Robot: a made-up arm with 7 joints.
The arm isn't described. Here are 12 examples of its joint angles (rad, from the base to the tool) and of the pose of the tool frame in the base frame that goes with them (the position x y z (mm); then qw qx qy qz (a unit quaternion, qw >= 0)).
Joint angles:
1: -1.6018 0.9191 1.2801 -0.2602 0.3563 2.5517 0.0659
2: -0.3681 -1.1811 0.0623 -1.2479 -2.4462 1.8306 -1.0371
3: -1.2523 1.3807 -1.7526 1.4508 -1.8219 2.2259 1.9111
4: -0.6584 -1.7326 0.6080 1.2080 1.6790 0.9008 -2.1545
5: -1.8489 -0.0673 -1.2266 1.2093 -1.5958 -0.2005 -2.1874
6: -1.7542 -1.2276 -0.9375 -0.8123 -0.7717 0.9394 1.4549
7: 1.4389 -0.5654 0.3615 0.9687 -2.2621 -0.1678 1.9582
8: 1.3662 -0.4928 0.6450 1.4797 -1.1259 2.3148 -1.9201
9: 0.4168 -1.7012 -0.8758 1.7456 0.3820 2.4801 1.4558
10: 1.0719 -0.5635 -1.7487 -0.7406 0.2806 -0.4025 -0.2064
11: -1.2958 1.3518 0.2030 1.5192 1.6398 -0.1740 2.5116
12: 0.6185 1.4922 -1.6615 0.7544 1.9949 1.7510 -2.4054
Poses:
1: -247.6 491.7 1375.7 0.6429 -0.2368 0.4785 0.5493
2: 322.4 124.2 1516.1 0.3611 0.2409 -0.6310 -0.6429
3: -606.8 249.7 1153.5 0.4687 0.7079 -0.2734 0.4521
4: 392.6 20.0 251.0 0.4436 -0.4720 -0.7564 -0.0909
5: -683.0 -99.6 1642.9 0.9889 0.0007 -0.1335 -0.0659
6: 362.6 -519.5 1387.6 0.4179 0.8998 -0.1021 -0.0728
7: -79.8 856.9 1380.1 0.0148 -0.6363 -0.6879 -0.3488
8: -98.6 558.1 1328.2 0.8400 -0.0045 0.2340 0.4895
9: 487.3 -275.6 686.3 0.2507 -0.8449 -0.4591 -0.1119
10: -38.0 576.6 1632.5 0.3612 0.7242 0.4979 -0.3118
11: 160.7 107.6 1607.0 0.8277 -0.2610 -0.0846 -0.4895
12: -49.0 -735.7 843.2 0.0396 -0.8575 0.1073 -0.5015
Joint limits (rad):
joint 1: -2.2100..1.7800
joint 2: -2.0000..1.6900
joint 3: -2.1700..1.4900
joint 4: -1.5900..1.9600
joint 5: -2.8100..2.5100
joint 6: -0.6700..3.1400
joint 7: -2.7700..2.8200
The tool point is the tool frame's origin. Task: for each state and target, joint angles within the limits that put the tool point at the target. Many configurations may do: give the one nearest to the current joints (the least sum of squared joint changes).
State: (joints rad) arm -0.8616 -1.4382 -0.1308 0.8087 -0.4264 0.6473 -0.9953
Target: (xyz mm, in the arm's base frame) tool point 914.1 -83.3 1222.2
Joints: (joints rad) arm -0.1241 -0.8257 0.3200 0.9788 -0.6145 0.9787 -0.9275
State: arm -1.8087 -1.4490 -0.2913 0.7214 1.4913 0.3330 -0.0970
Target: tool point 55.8 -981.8 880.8
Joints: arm -1.3909 -1.2044 -0.2018 0.3295 1.5309 0.2432 -0.1082
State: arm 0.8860 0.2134 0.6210 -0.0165 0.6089 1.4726 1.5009
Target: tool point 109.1 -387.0 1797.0
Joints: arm 0.9946 0.2631 0.7352 -0.2016 0.4790 0.6444 1.7973
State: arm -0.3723 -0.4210 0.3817 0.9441 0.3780 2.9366 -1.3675
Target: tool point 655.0 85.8 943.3
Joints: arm 0.2134 -0.9526 0.5619 0.9843 0.3673 2.7308 -1.3065
